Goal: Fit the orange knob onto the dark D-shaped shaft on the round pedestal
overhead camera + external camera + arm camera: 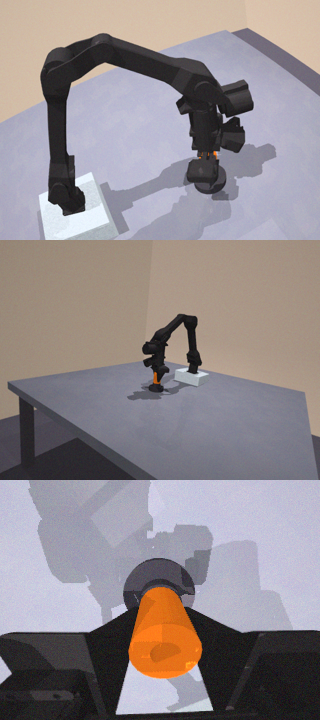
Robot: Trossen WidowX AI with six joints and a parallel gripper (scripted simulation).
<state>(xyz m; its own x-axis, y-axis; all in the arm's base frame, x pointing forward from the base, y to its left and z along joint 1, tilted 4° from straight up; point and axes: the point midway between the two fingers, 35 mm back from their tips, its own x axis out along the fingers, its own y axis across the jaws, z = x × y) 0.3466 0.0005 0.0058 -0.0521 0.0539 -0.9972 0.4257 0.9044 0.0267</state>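
My gripper tip is 20 mm below the orange knob. Round my gripper tip: round dark pedestal (20 mm below).
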